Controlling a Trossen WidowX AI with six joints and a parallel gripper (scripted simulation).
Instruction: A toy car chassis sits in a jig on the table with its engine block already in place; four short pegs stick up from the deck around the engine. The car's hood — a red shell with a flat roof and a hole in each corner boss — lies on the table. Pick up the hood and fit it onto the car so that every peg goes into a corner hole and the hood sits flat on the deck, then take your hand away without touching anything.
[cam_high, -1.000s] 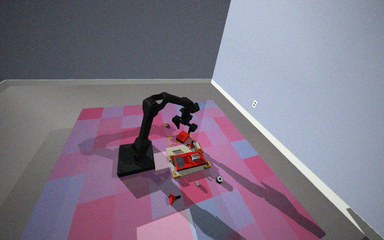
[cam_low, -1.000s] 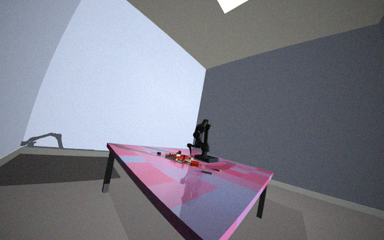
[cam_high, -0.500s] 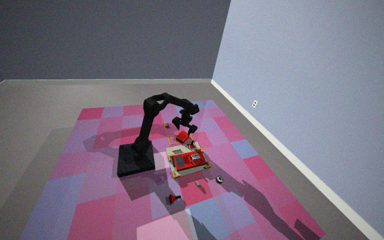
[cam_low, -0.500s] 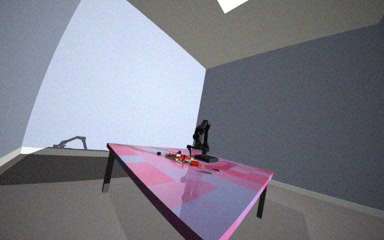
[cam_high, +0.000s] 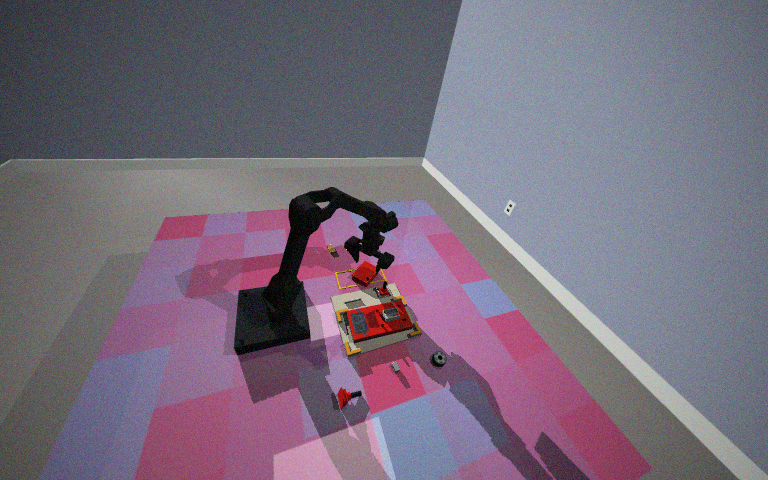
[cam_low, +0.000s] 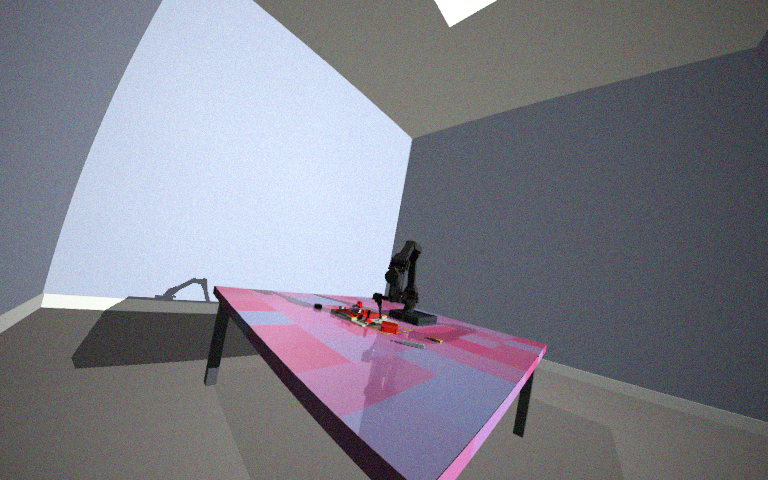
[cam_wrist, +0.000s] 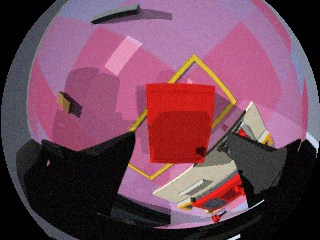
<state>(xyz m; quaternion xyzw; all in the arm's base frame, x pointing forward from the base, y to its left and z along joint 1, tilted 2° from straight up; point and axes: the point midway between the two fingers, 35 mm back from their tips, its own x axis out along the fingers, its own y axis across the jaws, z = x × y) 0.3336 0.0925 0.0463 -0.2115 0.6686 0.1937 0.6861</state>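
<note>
The red hood lies 3 cm below my gripper tip. From my gripper tip the other things lie so: round grey wheel 7 cm ahead, 40 cm to the right, 4 cm below.
</note>
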